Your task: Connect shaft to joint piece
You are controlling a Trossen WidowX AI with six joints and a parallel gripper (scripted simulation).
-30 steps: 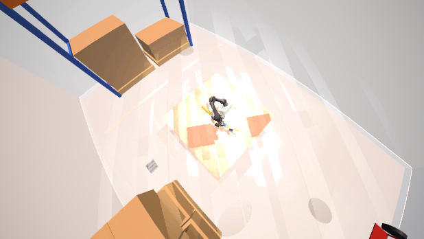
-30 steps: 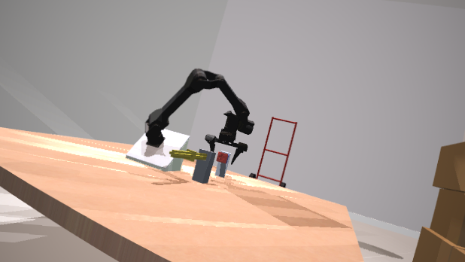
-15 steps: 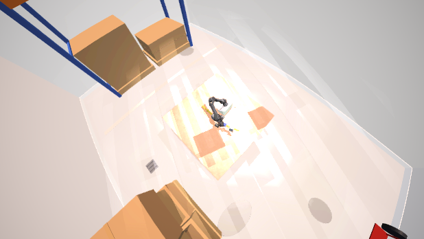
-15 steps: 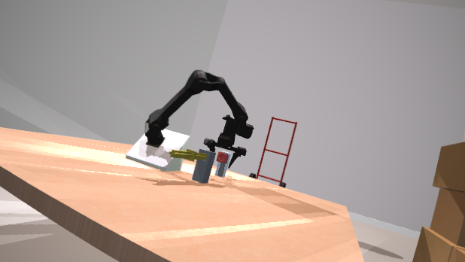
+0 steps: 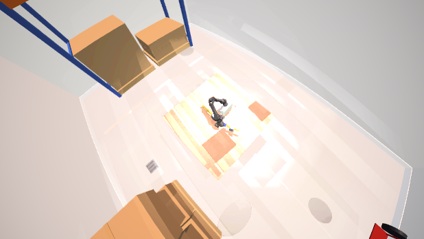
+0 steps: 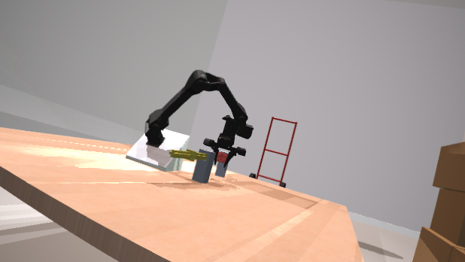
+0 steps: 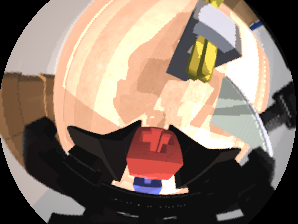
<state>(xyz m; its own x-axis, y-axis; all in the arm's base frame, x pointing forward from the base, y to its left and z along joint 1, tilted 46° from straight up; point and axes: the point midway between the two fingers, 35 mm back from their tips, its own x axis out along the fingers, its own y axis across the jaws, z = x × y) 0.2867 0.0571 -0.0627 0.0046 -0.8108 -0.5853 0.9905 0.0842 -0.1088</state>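
Now: gripper tip 4 cm below the red joint piece and 2 cm to the right of it.
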